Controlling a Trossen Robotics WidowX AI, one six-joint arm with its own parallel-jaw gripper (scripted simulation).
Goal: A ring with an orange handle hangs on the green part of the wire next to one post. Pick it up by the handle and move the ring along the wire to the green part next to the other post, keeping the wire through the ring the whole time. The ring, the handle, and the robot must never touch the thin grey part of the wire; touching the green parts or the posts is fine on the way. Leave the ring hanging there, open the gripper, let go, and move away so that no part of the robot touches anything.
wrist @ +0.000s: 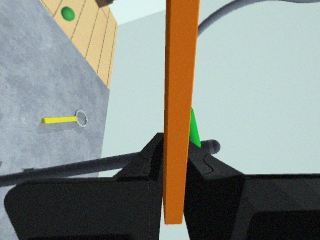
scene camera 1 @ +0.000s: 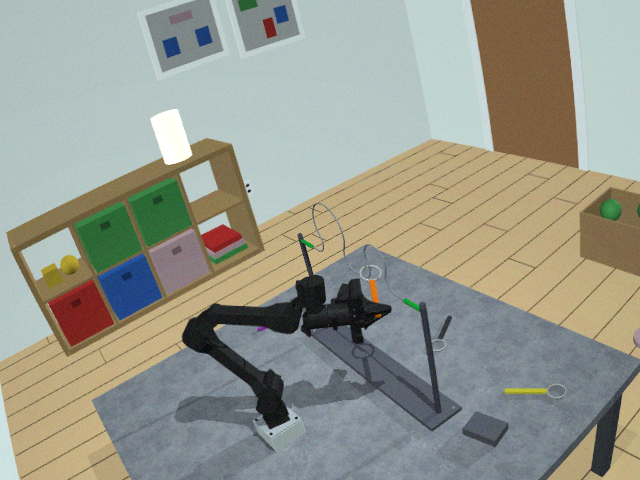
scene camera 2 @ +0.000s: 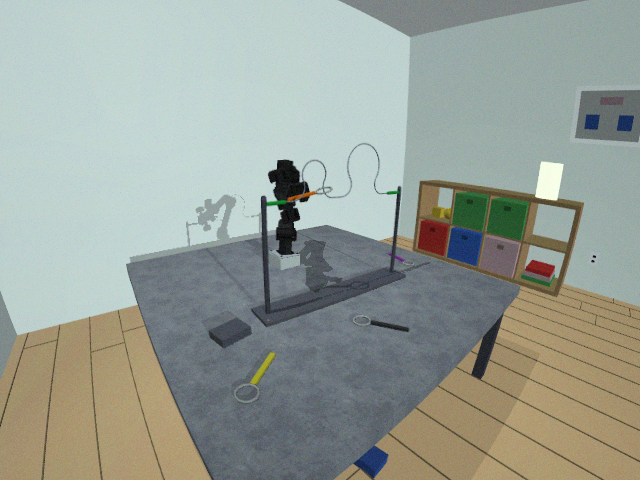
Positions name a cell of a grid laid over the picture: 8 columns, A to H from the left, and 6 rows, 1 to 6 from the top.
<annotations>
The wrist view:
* my gripper: E4
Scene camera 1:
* my gripper: E4
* grey block: G6
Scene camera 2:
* my gripper: D3
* grey block: C5
</annotations>
